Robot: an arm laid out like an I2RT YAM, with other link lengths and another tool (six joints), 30 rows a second.
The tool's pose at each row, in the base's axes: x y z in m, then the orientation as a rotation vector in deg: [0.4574, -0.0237, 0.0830, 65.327, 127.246, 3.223]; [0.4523, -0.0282, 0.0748, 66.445, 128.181, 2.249]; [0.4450, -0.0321, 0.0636, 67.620, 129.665, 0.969]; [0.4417, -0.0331, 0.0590, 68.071, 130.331, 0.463]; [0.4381, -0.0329, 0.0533, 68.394, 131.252, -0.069]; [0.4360, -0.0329, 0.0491, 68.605, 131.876, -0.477]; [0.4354, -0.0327, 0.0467, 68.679, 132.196, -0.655]
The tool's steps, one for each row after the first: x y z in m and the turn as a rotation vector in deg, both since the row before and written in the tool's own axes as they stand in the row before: [0.0030, -0.0090, 0.0048, 1.364, 0.783, 0.196]; [0.0059, -0.0110, 0.0062, 1.751, 1.169, -0.014]; [0.0029, -0.0043, 0.0024, 0.710, 0.528, -0.040]; [0.0045, -0.0041, 0.0030, 0.759, 0.693, -0.210]; [0.0029, -0.0026, 0.0026, 0.541, 0.453, -0.156]; [0.0015, -0.0009, 0.0017, 0.244, 0.232, -0.095]
